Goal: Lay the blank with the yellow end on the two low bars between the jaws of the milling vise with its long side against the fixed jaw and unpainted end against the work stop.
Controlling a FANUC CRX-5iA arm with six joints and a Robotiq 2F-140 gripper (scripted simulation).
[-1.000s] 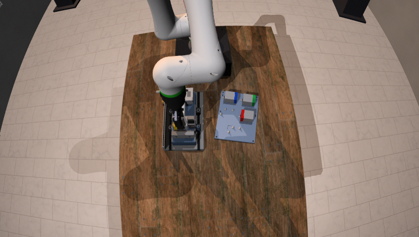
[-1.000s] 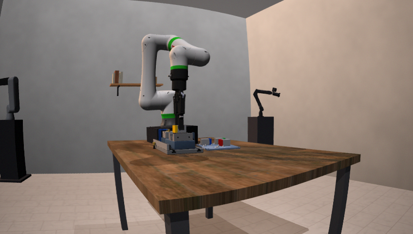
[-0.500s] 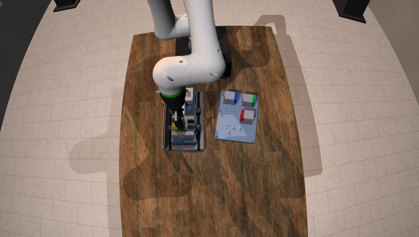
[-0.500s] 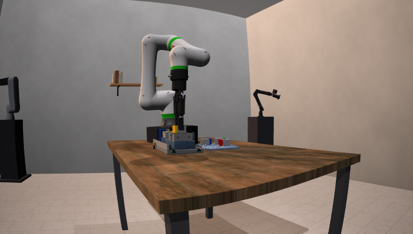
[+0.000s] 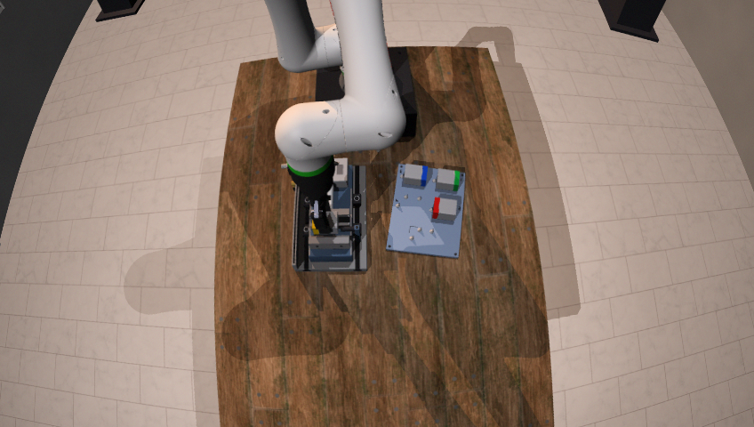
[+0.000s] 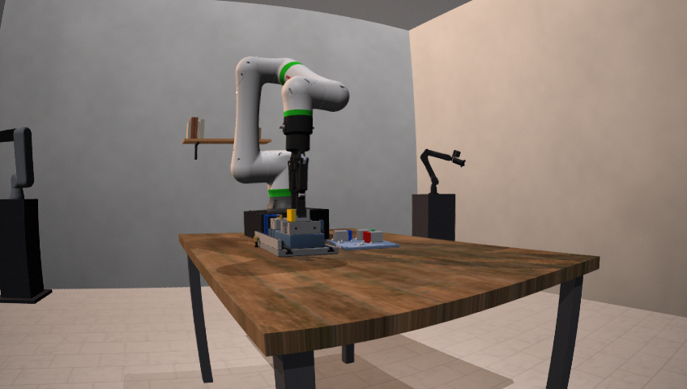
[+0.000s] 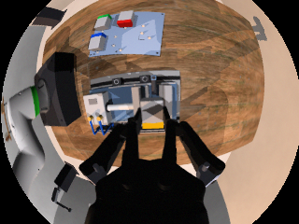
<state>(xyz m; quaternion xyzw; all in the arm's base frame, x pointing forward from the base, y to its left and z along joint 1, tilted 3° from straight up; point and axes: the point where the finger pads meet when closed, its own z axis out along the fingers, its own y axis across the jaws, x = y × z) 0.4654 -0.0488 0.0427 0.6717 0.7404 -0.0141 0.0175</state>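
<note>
My hand is 30 mm above the yellow-ended blank. Also, from my hand: fixed jaw 70 mm below, 40 mm ahead, 10 mm to the left; then blue-grey plate 250 mm to the left, 150 mm below, 110 mm behind; then hosed block 160 mm behind, 70 mm below, 10 mm to the right.
</note>
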